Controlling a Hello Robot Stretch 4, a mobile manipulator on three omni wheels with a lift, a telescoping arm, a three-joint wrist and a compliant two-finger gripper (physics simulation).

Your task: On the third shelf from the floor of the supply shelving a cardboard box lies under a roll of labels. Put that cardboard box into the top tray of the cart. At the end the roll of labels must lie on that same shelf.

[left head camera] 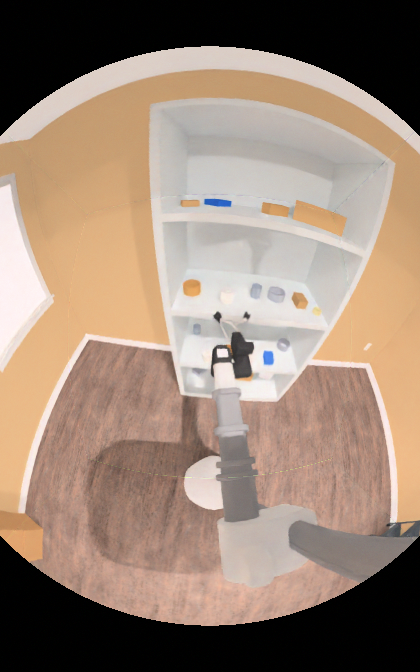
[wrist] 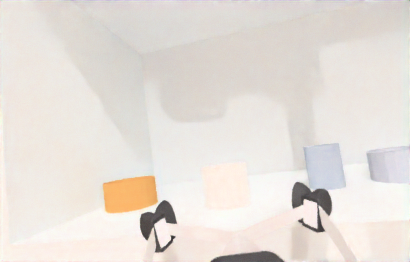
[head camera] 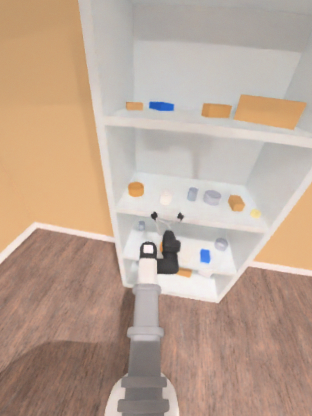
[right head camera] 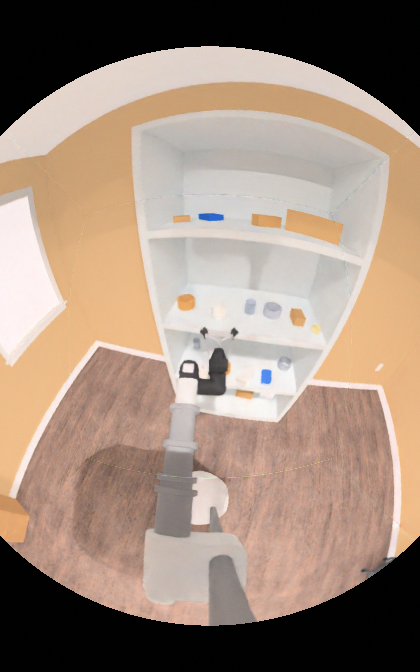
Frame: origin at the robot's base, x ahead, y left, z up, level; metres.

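Seen in the pictures: gripper, fingertip midpoint: (wrist: 232,207) (head camera: 167,213).
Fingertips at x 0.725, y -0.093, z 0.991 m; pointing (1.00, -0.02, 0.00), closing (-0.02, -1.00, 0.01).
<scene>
Offsets run from my fingertips to a thing's top centre.
The third shelf (head camera: 225,223) (left head camera: 280,321) holds a brown cardboard box @(dx +0.119, dy -0.427, dz +0.022 m) (head camera: 236,203) (left head camera: 300,300) (right head camera: 297,317) near its right end, with nothing on top of it. A pale, whitish roll @(dx +0.142, dy +0.001, dz +0.032 m) (head camera: 166,198) (left head camera: 226,296) (right head camera: 219,311) (wrist: 226,185) stands apart on the left half of that shelf; it looks like the roll of labels. My gripper (head camera: 167,216) (left head camera: 232,316) (right head camera: 219,332) (wrist: 232,207) is open and empty at the shelf's front edge, in front of the pale roll and apart from it. The cardboard box does not show in the wrist view. The cart cannot be made out surely.
An orange ring @(dx +0.224, dy +0.183, dz +0.022 m) (head camera: 136,189) (wrist: 130,194) stands left of the pale roll. A blue-grey cylinder @(dx +0.178, dy -0.167, dz +0.042 m) (head camera: 192,194) (wrist: 325,166), a grey round tub @(dx +0.169, dy -0.292, dz +0.020 m) (head camera: 212,197) and a small yellow thing @(dx +0.041, dy -0.518, dz -0.003 m) (head camera: 256,213) share the shelf. A dark thin frame (right head camera: 380,567) shows at the lower right.
</scene>
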